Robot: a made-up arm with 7 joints.
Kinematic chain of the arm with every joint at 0, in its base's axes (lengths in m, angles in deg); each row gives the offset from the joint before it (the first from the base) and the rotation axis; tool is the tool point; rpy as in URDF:
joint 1: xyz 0.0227 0.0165 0.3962 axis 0 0.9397 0.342
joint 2: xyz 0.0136 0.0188 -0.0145 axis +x
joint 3: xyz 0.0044 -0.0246 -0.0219 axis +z
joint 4: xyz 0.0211 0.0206 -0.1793 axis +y
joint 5: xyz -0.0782 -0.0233 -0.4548 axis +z
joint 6: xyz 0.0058 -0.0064 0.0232 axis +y
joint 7: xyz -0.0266 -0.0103 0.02 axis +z
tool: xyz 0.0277 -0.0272 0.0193 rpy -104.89 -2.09 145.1
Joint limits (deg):
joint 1: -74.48..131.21
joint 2: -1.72..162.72
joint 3: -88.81..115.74
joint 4: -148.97..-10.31
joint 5: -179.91..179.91
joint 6: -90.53..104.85
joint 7: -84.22..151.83
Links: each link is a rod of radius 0.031 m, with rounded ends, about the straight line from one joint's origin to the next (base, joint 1, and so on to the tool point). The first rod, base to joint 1, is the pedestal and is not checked.
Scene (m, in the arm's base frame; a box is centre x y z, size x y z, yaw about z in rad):
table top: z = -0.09
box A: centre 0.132 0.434 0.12 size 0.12 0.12 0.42 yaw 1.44
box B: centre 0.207 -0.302 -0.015 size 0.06 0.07 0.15 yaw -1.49
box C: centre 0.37 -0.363 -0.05 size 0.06 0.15 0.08 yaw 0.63
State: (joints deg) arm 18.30 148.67 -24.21 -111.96 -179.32 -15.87 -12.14
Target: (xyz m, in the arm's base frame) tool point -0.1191 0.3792 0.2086
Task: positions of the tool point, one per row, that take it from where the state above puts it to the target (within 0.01 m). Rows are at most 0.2 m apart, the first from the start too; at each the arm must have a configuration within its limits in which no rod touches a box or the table.
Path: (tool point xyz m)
1: 0.2928 0.2368 0.1527
2: 0.1636 0.1823 0.0796
3: 0.0381 0.1094 0.0676
4: -0.0014 0.1825 0.0692
5: -0.0429 0.2555 0.0932
6: -0.0831 0.3230 0.1402
7: -0.1191 0.3792 0.2086

